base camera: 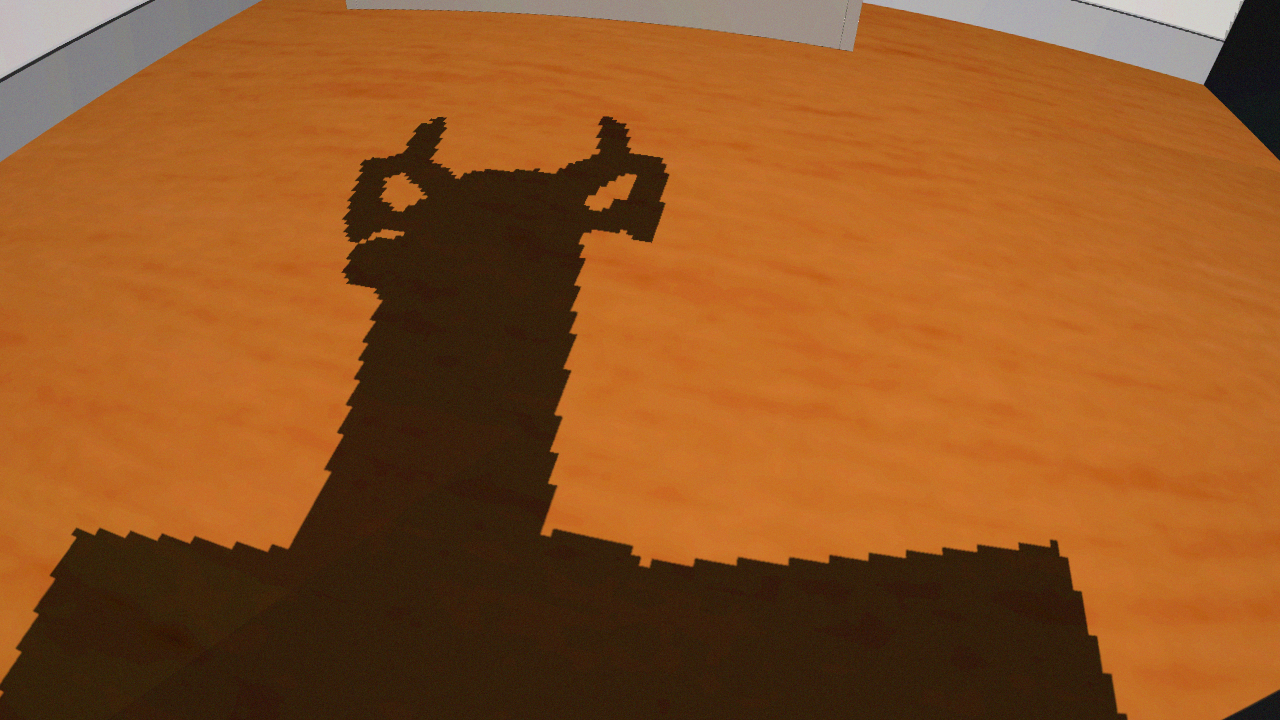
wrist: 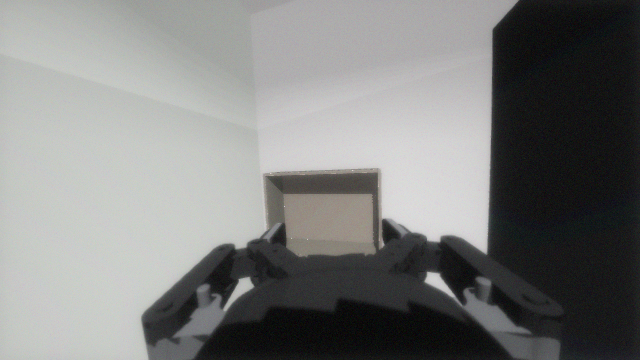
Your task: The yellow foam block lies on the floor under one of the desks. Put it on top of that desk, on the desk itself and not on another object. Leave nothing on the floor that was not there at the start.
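Frame: origin at the arm's base, x back, y right, z up, level; metres.
Seen in the pictures: gripper, fingertip midpoint: (wrist: 333,231).
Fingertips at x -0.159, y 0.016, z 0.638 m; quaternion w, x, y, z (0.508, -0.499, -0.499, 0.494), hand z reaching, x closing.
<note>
A point is followed by its place in that frame.
My gripper (wrist: 333,231) {x -0.159, y 0.016, z 0.638 m} is open, with its two fingers wide apart and nothing held between them. It points level toward a wall. The yellow foam block does not show in the base camera view or the wrist view. No desk can be made out for certain in either view.
A beige open-fronted cabinet or shelf unit (wrist: 330,172) {x -1.146, y 0.040, z 0.653 m} (base camera: 590,19) {x -1.163, y -0.035, z -0.396 m} stands ahead against the white wall (wrist: 370,100) {x -1.383, y 0.366, z 1.171 m}. A tall dark panel (wrist: 565,150) {x -0.740, y 0.985, z 0.718 m} (base camera: 1253,89) {x -1.052, y 1.060, z -0.342 m} stands at the right. A pale wall (wrist: 125,175) {x -0.692, y -0.812, z 0.694 m} runs along the left. The robot's shadow falls on the orange wood floor (base camera: 850,313) {x -0.505, y 0.183, z -0.397 m}.
</note>
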